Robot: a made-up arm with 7 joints. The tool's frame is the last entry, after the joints. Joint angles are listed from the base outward. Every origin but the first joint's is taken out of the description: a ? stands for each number. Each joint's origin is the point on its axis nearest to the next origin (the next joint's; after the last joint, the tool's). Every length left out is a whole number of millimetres.
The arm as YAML. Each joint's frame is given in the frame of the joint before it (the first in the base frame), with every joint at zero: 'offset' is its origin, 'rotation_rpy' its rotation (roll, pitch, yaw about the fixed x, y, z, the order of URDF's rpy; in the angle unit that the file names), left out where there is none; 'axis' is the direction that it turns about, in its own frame. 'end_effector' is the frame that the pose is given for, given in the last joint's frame.
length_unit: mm
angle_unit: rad
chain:
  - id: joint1
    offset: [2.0, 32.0, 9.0]
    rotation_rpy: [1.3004, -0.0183, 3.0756]
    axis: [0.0, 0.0, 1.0]
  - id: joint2
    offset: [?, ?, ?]
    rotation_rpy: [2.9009, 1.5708, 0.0]
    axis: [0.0, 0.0, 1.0]
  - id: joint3
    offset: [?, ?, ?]
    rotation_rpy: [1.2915, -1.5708, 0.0]
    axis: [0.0, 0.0, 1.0]
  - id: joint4
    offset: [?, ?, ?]
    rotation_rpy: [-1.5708, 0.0, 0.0]
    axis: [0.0, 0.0, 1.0]
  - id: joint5
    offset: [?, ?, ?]
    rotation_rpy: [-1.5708, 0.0, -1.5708]
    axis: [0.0, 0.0, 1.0]
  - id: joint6
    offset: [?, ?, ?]
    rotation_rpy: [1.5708, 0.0, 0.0]
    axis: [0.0, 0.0, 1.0]
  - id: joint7
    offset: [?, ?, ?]
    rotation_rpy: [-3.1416, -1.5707, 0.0]
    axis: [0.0, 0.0, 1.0]
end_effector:
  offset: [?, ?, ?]
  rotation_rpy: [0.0, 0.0, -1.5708]
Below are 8 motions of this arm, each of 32 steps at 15 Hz.
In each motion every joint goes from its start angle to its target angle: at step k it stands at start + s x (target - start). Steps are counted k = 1, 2, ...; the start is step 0. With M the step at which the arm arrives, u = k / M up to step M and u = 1 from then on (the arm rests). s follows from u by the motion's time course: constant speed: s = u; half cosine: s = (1 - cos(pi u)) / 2; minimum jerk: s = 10 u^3 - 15 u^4 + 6 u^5.
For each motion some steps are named. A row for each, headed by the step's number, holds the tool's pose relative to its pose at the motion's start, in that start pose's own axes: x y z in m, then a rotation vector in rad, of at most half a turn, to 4 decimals.
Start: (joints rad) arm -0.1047 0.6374 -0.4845 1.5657 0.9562 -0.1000 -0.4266
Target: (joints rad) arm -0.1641 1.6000 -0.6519 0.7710 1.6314 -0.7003 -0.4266
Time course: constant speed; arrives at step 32
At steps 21, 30, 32:
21: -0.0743 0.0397 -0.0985 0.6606 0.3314 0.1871
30: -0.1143 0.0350 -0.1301 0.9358 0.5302 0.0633
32: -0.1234 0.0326 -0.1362 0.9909 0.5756 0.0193

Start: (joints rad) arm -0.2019 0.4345 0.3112 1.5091 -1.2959 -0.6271 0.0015
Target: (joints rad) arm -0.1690 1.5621 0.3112 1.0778 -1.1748 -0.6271 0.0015
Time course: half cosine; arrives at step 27
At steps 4, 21, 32:
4: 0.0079 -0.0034 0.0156 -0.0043 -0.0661 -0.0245
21: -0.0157 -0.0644 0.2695 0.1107 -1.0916 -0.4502
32: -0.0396 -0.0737 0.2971 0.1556 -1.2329 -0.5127

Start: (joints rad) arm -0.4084 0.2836 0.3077 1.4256 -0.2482 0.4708 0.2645
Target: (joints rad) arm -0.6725 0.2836 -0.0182 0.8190 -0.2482 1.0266 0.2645
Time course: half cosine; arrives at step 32
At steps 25, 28, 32:
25: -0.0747 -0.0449 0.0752 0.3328 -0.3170 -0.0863
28: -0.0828 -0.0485 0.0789 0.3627 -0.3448 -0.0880
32: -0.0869 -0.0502 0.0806 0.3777 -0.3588 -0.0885

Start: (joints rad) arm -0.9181 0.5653 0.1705 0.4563 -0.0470 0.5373 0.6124
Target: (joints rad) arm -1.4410 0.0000 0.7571 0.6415 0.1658 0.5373 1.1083
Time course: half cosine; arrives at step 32
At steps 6, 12, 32:
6: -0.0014 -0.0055 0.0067 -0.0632 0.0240 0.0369
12: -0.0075 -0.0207 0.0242 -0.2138 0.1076 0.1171
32: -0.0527 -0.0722 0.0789 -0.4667 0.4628 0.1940

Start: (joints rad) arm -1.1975 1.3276 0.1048 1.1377 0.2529 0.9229 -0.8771
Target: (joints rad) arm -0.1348 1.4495 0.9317 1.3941 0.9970 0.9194 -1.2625
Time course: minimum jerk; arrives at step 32
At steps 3, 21, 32:
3: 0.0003 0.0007 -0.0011 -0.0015 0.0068 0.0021
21: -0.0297 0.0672 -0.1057 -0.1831 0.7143 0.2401
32: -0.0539 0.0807 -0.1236 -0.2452 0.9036 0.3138

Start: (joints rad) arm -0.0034 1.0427 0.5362 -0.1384 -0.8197 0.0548 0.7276
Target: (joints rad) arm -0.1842 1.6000 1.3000 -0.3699 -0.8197 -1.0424 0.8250
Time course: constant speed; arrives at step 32
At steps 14, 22, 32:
14: -0.0007 0.0140 0.1104 -0.4704 -0.8496 0.0244
22: -0.0290 0.0284 0.1570 -0.7593 -1.3283 -0.0348
32: -0.0761 0.0493 0.1867 -1.1376 -1.9060 -0.1991

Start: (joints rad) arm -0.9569 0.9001 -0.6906 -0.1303 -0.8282 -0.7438 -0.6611
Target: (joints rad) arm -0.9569 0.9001 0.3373 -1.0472 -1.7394 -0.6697 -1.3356
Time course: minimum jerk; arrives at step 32
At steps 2, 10, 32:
2: 0.0001 0.0002 0.0004 0.0008 -0.0030 -0.0003
10: 0.0069 0.0125 0.0304 0.0740 -0.2423 -0.0513
32: 0.0069 -0.0202 0.1531 0.5806 -0.9975 -0.8734

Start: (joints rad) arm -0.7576 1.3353 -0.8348 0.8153 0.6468 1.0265 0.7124
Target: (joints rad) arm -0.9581 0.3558 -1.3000 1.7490 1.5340 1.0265 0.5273
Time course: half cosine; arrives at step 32
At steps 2, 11, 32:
2: -0.0010 0.0002 0.0015 0.0046 -0.0073 0.0011
11: -0.0261 0.0125 0.0398 0.1151 -0.2129 0.0699
32: -0.0885 0.1176 0.1190 0.3505 -0.6934 0.6644

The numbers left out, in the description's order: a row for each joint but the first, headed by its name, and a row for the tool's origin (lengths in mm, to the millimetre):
joint2: 3.0 -12.0 0.0
joint3: 35.0 140.0 0.0
joint4: 13.0 1.0 0.0
joint5: 89.0 7.0 0.0
joint6: 0.0 0.0 0.0
joint7: 0.0 52.0 0.0
tool: 0.0 0.0 0.0

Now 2 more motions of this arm.
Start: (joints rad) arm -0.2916 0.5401 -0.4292 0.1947 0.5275 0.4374 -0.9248
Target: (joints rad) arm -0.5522 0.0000 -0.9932 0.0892 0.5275 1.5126 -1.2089
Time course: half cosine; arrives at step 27
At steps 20, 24, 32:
20: 0.0216 -0.0448 0.1054 -0.1525 0.1106 -0.4442
24: 0.0180 -0.0537 0.1197 -0.1584 0.1385 -0.4923
32: 0.0169 -0.0559 0.1230 -0.1595 0.1454 -0.5027

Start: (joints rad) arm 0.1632 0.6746 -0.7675 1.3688 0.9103 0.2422 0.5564
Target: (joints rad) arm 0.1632 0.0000 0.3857 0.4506 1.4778 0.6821 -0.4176
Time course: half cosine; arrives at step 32
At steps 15, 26, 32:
15: 0.0117 0.0694 0.0590 -0.4791 0.0411 -0.1215
26: 0.0021 0.1097 0.0505 -1.0111 0.2201 -0.4016
32: -0.0025 0.1097 0.0458 -1.1110 0.2644 -0.4761

